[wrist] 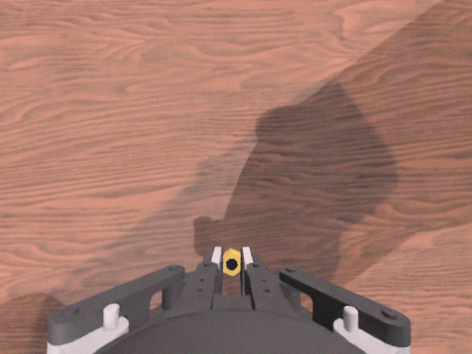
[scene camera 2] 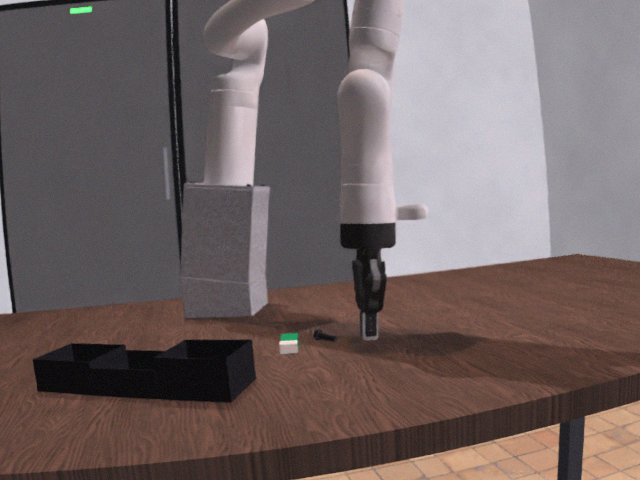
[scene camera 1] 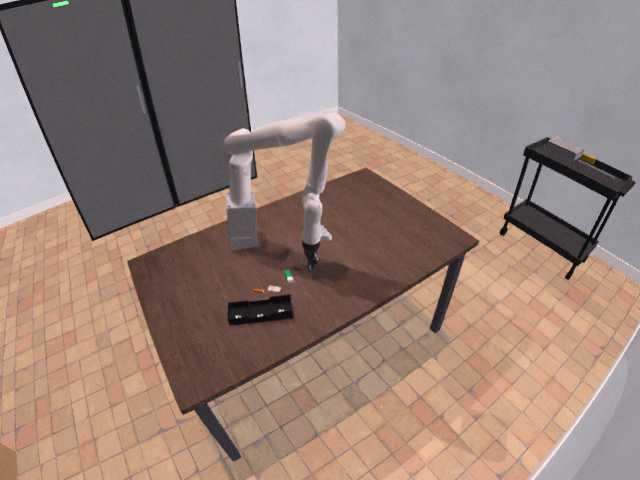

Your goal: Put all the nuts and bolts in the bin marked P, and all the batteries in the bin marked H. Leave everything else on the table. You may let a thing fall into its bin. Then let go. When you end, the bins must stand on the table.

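Seen in the pictures: gripper, between the fingertips: [wrist: 231,259] [scene camera 2: 369,338] [scene camera 1: 311,267]; arm's base, origin of its link: [scene camera 2: 228,184] [scene camera 1: 240,199].
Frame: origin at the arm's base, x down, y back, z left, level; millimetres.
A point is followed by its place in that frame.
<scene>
My gripper [scene camera 1: 311,265] @[z 94, x 234, y -360 mm] [scene camera 2: 369,336] @[z 94, x 234, y -360 mm] [wrist: 231,259] @[z 94, x 234, y -360 mm] is shut on a yellow hexagonal nut [wrist: 231,272] @[z 87, x 226, y -358 mm], its fingertips at or just above the table; the nut is hidden in the scene views. A dark bolt [scene camera 1: 297,268] @[z 40, x 225, y -331 mm] [scene camera 2: 325,336] @[z 39, x 228, y -335 mm] lies on the table, left of the fingers in the scene views. Three joined black bins [scene camera 1: 260,318] @[z -248, x 212, y -454 mm] [scene camera 2: 191,384] @[z -179, x 216, y -501 mm] stand upright near the front left. Small white labels show on them in the first scene view, too blurred to read. A small orange thing [scene camera 1: 257,290] @[z -165, x 227, y -315 mm] lies behind the bins; I cannot tell whether it is a battery.
A green and white block [scene camera 1: 288,275] @[z -18, x 221, y -341 mm] [scene camera 2: 288,345] @[z -27, x 223, y -369 mm] lies between the bolt and the bins. A small pale flat thing [scene camera 1: 273,288] @[z -108, x 228, y -351 mm] lies beside the orange one. The robot's grey base [scene camera 1: 242,224] @[z -40, x 91, y -52 mm] [scene camera 2: 219,248] @[z -38, x 112, y -53 mm] stands at the back of the brown table [scene camera 1: 392,227] @[z 576, x 235, y -432 mm] [scene camera 2: 516,330] @[z 267, x 234, y -470 mm].
</scene>
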